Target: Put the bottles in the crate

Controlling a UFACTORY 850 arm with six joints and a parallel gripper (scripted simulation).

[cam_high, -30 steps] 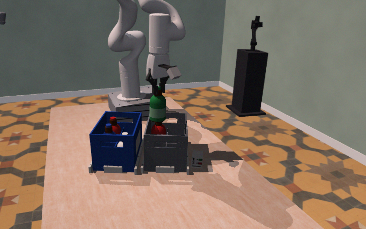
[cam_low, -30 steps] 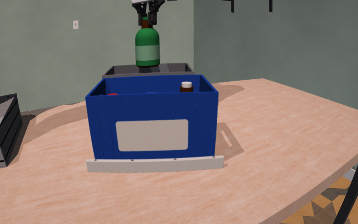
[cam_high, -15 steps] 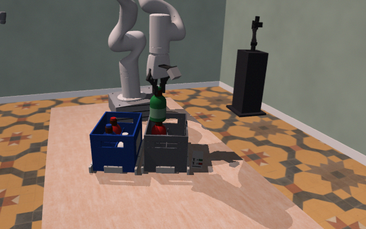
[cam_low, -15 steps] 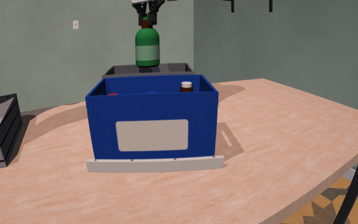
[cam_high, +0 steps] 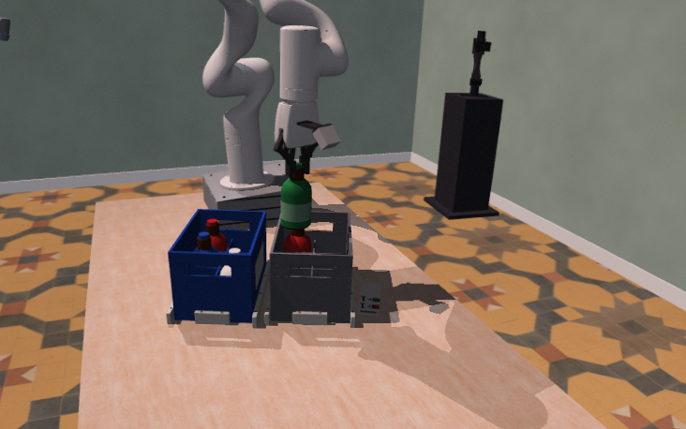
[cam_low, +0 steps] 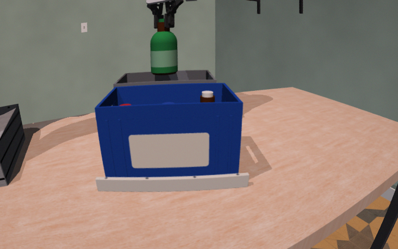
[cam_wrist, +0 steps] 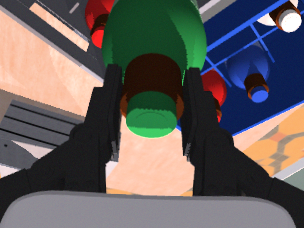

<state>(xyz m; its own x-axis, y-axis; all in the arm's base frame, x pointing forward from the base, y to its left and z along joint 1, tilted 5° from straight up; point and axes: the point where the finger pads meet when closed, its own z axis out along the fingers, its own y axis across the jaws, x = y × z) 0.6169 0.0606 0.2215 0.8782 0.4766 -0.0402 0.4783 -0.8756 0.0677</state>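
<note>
Now: the green bottle 7 cm below my hand. From my hand the other things lie so: grey crate (25 cm below, 4 cm to the left, 1 cm ahead); then white-cap bottle (25 cm below, 16 cm to the right, 6 cm ahead); then red-label bottle (25 cm below, 9 cm behind, 2 cm to the left).
</note>
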